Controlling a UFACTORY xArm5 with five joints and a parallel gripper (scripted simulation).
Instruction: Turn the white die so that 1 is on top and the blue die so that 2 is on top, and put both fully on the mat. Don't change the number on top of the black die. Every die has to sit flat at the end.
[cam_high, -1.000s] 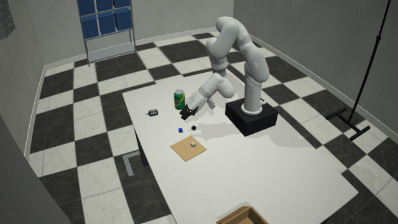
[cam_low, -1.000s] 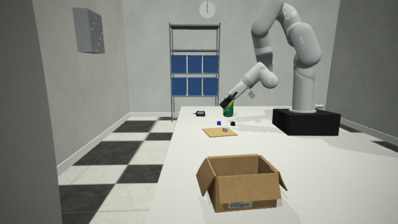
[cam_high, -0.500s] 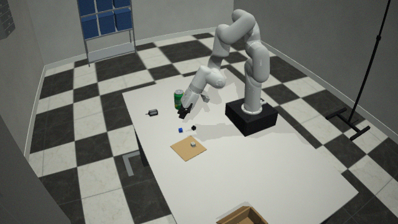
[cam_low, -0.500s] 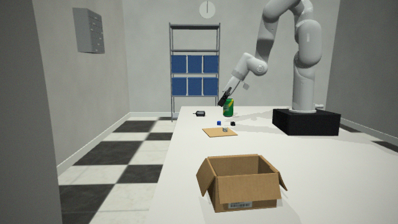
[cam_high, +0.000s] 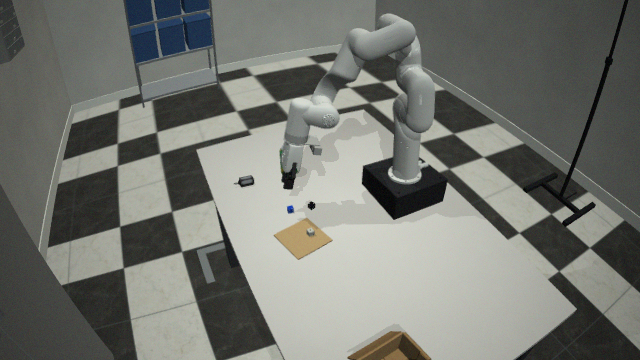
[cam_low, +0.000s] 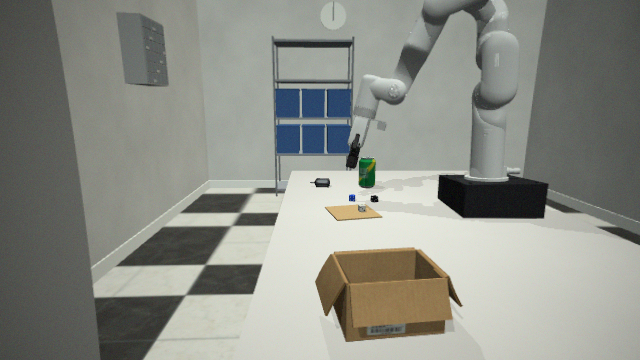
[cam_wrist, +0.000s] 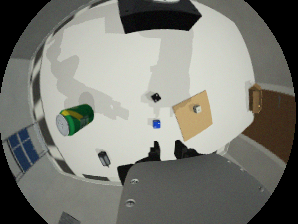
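The blue die lies 130 mm below my hand. The rest, counted from my hand: tan mat (140 mm to the left, 140 mm below, 10 mm ahead); then black die (130 mm below, 80 mm behind, 10 mm to the left); then white die (140 mm to the left, 120 mm below, 20 mm behind).
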